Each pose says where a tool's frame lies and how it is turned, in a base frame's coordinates. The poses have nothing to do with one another.
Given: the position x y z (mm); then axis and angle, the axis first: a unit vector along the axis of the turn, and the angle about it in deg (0 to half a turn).
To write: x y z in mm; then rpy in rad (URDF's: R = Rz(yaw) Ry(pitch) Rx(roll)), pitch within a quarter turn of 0, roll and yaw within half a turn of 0. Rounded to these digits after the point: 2 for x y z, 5 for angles.
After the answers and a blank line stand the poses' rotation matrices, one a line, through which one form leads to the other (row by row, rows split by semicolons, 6 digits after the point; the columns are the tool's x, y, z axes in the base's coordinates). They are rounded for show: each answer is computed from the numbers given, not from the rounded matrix.
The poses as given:
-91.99 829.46 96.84 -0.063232 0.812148 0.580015 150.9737
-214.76 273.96 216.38 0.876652 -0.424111 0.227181 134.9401
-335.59 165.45 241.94 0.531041 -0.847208 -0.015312 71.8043
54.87 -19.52 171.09 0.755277 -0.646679 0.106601 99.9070
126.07 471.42 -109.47 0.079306 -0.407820 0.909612 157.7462
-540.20 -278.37 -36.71 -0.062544 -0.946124 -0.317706 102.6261
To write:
-91.99 829.46 96.84 1.84943 0.48116 2.93115
-214.76 273.96 216.38 2.50600 -0.69455 -0.66418
-335.59 165.45 241.94 1.02413 -0.92605 -0.56929
54.87 -19.52 171.09 1.80571 -0.82037 -0.75523
126.07 471.42 -109.47 -0.79768 -0.29773 2.84194
-540.20 -278.37 -36.71 1.87425 -1.24519 -2.30291

-0.866903 -0.377687 0.325319; 0.185172 0.361926 0.913631; -0.462808 0.852269 -0.243817
0.605008 -0.795233 0.039633; -0.473614 -0.399443 -0.784943; 0.640043 0.456126 -0.618299
0.506208 -0.294868 -0.810436; -0.323960 0.805894 -0.495565; 0.799251 0.513408 0.312425
0.496538 -0.677465 -0.542670; -0.467443 0.318094 -0.824811; 0.731401 0.663217 -0.158731
-0.913405 -0.406755 -0.015543; 0.282203 -0.605269 -0.744319; 0.293348 -0.684251 0.667644
-0.213821 0.382132 -0.899030; -0.237914 0.872232 0.427326; 0.947458 0.305263 -0.095587

